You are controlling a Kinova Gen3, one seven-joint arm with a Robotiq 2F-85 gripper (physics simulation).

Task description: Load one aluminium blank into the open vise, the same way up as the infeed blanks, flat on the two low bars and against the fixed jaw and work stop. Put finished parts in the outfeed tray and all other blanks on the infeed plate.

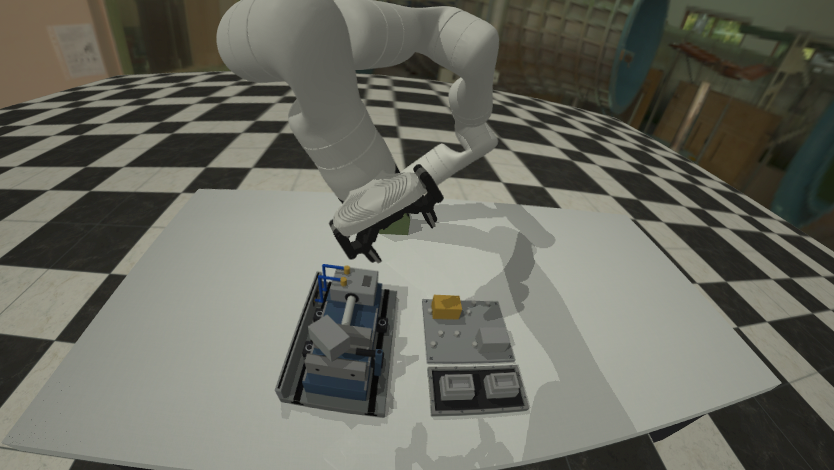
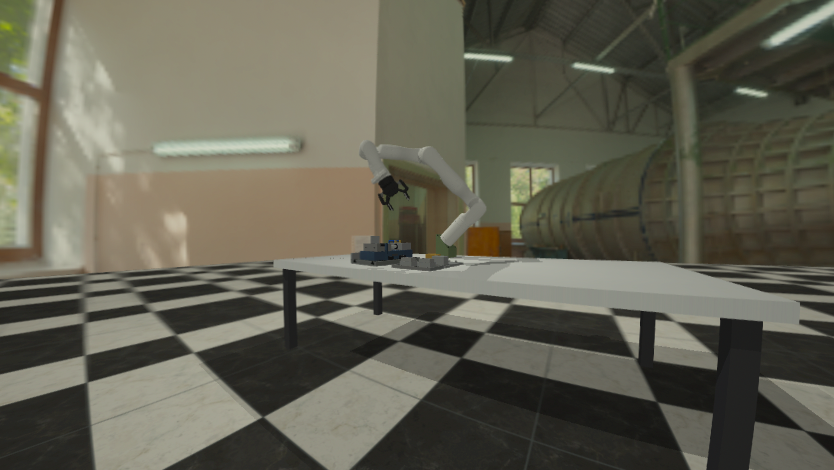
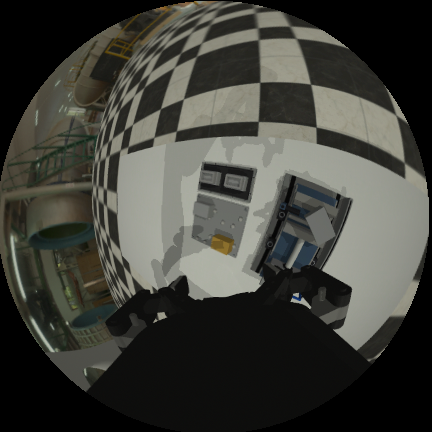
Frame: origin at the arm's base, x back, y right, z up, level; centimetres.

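Seen in the pictures: gripper, fingertip midpoint: [image 1: 404, 240] [image 2: 400, 205] [image 3: 224, 278]; arm's base, link origin: [image 2: 445, 241].
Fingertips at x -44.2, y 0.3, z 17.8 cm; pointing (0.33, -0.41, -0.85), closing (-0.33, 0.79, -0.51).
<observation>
Offsets run from my fingertips to a thing's top centre. "*": to the spot under its first point. Level surfaces: height alone.
The vise {dx +0.1, dy +9.3, dz -18.0 cm} [image 1: 335, 386] [image 3: 316, 195] has a blue body. A plain grey block {dx -6.4, dy +11.0, dz -14.7 cm} [image 1: 329, 337] [image 3: 320, 226] lies askew and tilted over its jaw area; the low bars and work stop cannot be made out. The infeed plate {dx +4.6, dy -16.9, dz -27.1 cm} [image 1: 449, 351] [image 3: 225, 207] bears a grey blank {dx +0.3, dy -21.4, dz -23.5 cm} [image 1: 493, 339] [image 3: 204, 210] at one corner and an orange block {dx +9.3, dy -12.4, dz -23.5 cm} [image 1: 446, 307] [image 3: 221, 244] at the opposite one. The outfeed tray [image 1: 480, 402] holds two grey parts with recessed tops {* dx -10.5, dy -12.0, dz -25.2 cm} [image 1: 456, 386] {* dx -10.7, dy -21.0, dz -25.3 cm} [image 1: 501, 385]. My gripper [image 1: 403, 239] [image 2: 398, 202] [image 3: 224, 278] is open and empty, high above the table behind the vise and plate.
Blue pipes with orange fittings {* dx +11.5, dy +14.9, dz -21.4 cm} [image 1: 324, 280] stand up at the vise's rear corner. The vise sits in a grey base with a raised side wall. A green object [image 1: 398, 225] stands near the arm's base. The white table {dz -27.9 cm} [image 1: 612, 303] [image 2: 583, 274] carries everything.
</observation>
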